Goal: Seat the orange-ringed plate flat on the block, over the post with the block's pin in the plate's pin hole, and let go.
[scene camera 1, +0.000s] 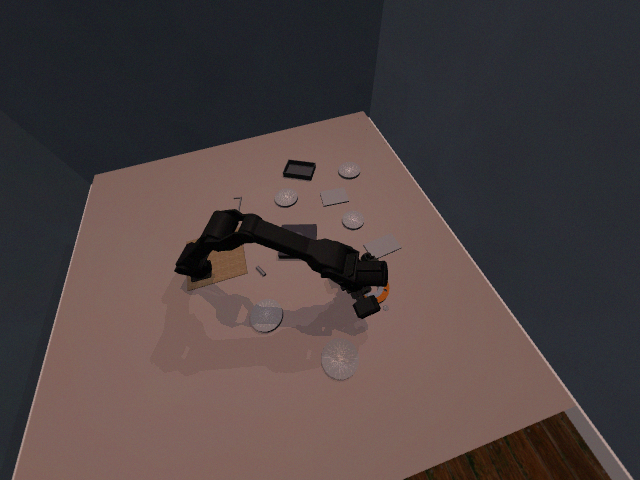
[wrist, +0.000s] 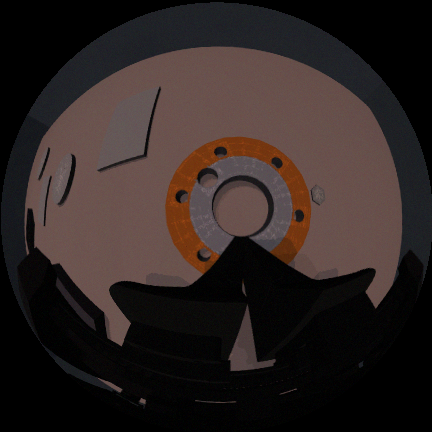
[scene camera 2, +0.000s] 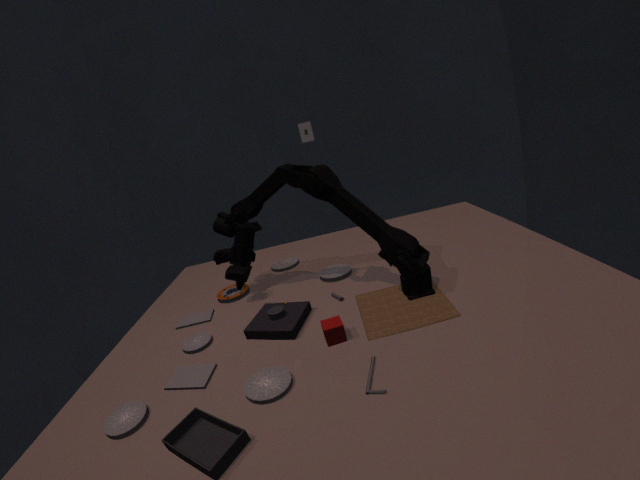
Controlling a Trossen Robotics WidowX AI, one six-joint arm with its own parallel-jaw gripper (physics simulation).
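Places are measured from the arm's base along level axes (x ahead, y left, z up), in centimetres.
Pixels of known places: gripper, between the fingertips: (scene camera 1: 363, 288) (wrist: 239, 242) (scene camera 2: 239, 289); arm's base, origin of its link: (scene camera 1: 201, 271) (scene camera 2: 418, 290).
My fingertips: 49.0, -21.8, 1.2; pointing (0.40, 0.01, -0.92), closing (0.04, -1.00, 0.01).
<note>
For each thing: its top centre in the pictures, then the offset to it from my fingertips, as dx, dy, dz.
- orange-ringed plate, centre of its top: (wrist: 243, 205) (scene camera 2: 232, 291) (scene camera 1: 371, 286) +2.4, -0.1, -0.1
- dark block, centre of its top: (wrist: 67, 319) (scene camera 2: 275, 310) (scene camera 1: 297, 236) -15.2, +22.6, +2.6
- black tray, centre of its top: (scene camera 2: 201, 435) (wrist: 27, 232) (scene camera 1: 299, 167) -6.5, +56.5, +1.1
- red cube, centre of its top: (scene camera 2: 331, 322) -28.1, +32.9, +2.6
- L-shaped bar, centre of its top: (scene camera 2: 377, 372) -34.8, +46.3, -0.8
- small pin, centre of its top: (scene camera 2: 336, 294) -29.7, +15.7, -0.4
- hex nut, centre of its top: (wrist: 318, 194) +4.2, -7.2, -1.3
The orange-ringed plate (scene camera 1: 385, 291) (scene camera 2: 224, 295) (wrist: 181, 219) lies flat on the table, a grey disc with a big centre hole, a smaller pin hole and several small holes in its orange rim. My gripper (scene camera 1: 371, 297) (scene camera 2: 240, 283) (wrist: 239, 242) is shut, and its fingertips meet just over the plate's near rim, with nothing seen between them. The dark block (scene camera 2: 295, 318) (scene camera 1: 308, 230) with its round post (scene camera 2: 275, 310) stands apart from the plate, toward the arm's base. In scene camera 1 the arm partly hides it.
Several grey discs (scene camera 2: 268, 384) (scene camera 1: 339, 359) and square grey plates (scene camera 2: 190, 376) (wrist: 127, 130) lie around. A black tray (scene camera 2: 205, 441), a red cube (scene camera 2: 333, 330), an L-shaped bar (scene camera 2: 371, 376), a small pin (scene camera 2: 337, 296) and a hex nut (wrist: 318, 194) lie nearby. The arm's base stands on a cork mat (scene camera 2: 390, 316).
</note>
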